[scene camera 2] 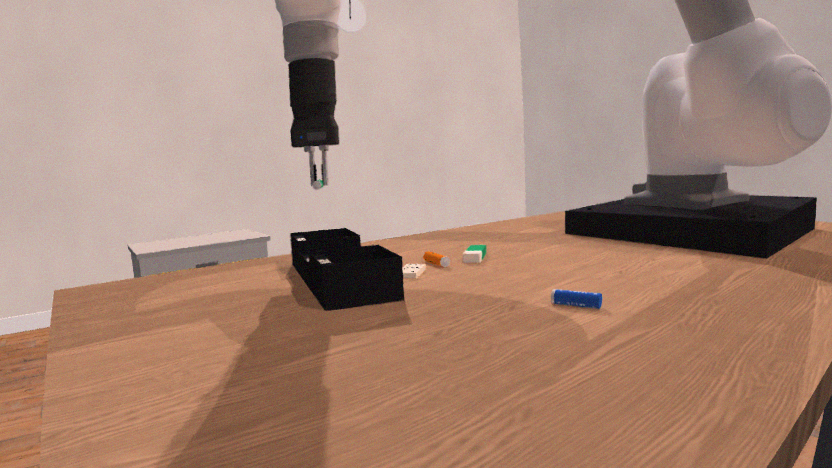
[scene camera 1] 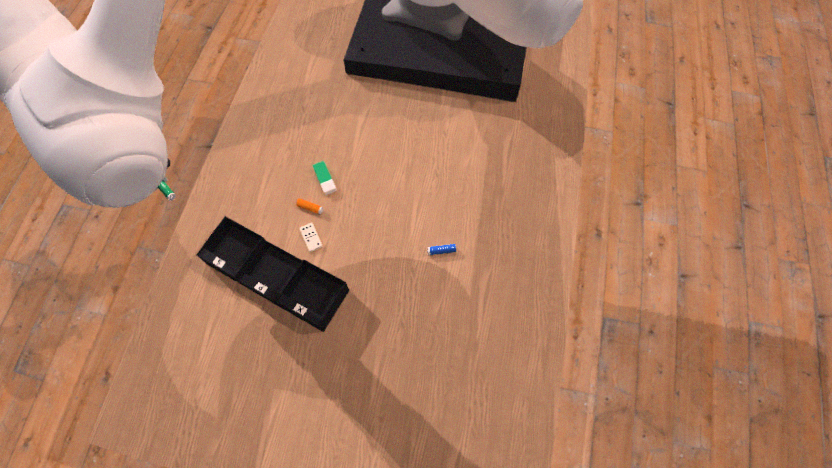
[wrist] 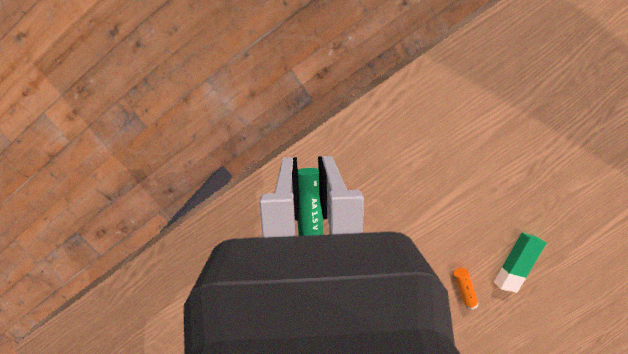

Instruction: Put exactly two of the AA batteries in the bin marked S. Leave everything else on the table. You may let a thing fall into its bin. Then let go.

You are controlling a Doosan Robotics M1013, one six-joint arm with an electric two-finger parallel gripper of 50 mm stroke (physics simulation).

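Places are measured from the arm's base along level axes (x ahead, y left, z up), in centimetres.
Where they show: gripper, fingertip midpoint: (scene camera 2: 319, 185) (wrist: 308, 175); arm's base at its link origin: (scene camera 2: 686, 202) (scene camera 1: 434, 1).
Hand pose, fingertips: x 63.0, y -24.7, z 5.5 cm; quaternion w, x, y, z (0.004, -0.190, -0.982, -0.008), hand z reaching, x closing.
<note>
Each offset is from my fingertips to the top centre of the thing. "pt": to the spot under its first point.
My gripper (scene camera 2: 318, 181) (wrist: 308, 175) is shut on a green AA battery @[dx +0.8, dy +2.0, dz +1.0 cm] (scene camera 1: 166, 189) (scene camera 2: 317, 184) (wrist: 310, 202), held high in the air, near the table's edge in the wrist view. An orange AA battery @[dx -9.7, dy +22.1, dz -9.2 cm] (scene camera 1: 309, 206) (scene camera 2: 436, 259) (wrist: 466, 288) lies on the table beside a domino. A blue AA battery @[dx -11.4, dy +47.5, dz -9.2 cm] (scene camera 1: 442, 249) (scene camera 2: 576, 299) lies apart from the other things. The bin marked S @[pt dx +7.0, dy +14.0, dz -6.4 cm] (scene camera 1: 218, 261) is the end compartment of a black three-bin tray; no battery shows in it in scene camera 1. Its floor is hidden in scene camera 2.
The bins marked P @[dx +4.6, dy +22.9, dz -6.0 cm] (scene camera 1: 260, 288) and X @[pt dx +8.6, dy +31.0, dz -6.4 cm] (scene camera 1: 300, 309) adjoin S in a row. A white domino @[dx -4.4, dy +25.1, dz -9.9 cm] (scene camera 1: 310, 237) (scene camera 2: 414, 270) lies near the tray. A green and white eraser @[dx -16.1, dy +21.7, dz -9.4 cm] (scene camera 1: 324, 176) (scene camera 2: 474, 253) (wrist: 520, 262) lies beyond the orange battery. The robot's black base (scene camera 1: 430, 78) (scene camera 2: 669, 231) stands on the table.
</note>
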